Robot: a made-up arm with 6 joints.
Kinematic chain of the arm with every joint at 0, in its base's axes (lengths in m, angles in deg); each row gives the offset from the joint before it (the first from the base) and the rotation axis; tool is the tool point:
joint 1: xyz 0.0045 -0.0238 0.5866 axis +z
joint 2: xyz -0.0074 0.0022 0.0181 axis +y
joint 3: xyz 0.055 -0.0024 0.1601 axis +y
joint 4: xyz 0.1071 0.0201 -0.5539 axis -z
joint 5: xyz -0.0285 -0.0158 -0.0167 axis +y
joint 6: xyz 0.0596 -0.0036 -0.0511 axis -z
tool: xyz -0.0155 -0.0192 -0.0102
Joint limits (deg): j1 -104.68..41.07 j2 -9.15..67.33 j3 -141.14..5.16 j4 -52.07..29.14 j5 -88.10..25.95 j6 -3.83..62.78
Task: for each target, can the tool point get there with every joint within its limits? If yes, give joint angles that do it. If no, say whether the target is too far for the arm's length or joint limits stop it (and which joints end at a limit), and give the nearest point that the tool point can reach.
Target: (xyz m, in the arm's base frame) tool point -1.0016 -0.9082 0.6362
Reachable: no: too far | nearest point -0.2233 -0.8060 0.6279 | short by 0.785 m
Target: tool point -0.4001 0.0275 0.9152
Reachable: no: joint limits stop it (at a limit: joint 1, joint 2, joint 3, joint 4, joint 5, joint 6) | nearest point -0.0716 -0.1904 1.2878 | short by 0.542 m
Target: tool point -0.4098 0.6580 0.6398
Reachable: no: joint limits stop it (at a limit: joint 2, joint 3, joint 4, joint 5) | nearest point -0.2191 0.3442 0.3512 | short by 0.467 m
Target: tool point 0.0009 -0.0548 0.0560
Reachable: yes | joints -83.55 52.97 -27.14 -7.96 -38.15 18.29
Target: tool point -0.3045 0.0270 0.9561
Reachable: no: joint limits stop it (at a limit: joint 1, joint 2, joint 3, joint 4, joint 5, joint 6) | nearest point -0.0716 -0.1904 1.2878 | short by 0.460 m
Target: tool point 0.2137 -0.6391 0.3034
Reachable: yes | joints -72.07 40.14 -81.34 -39.58 -3.97 44.68
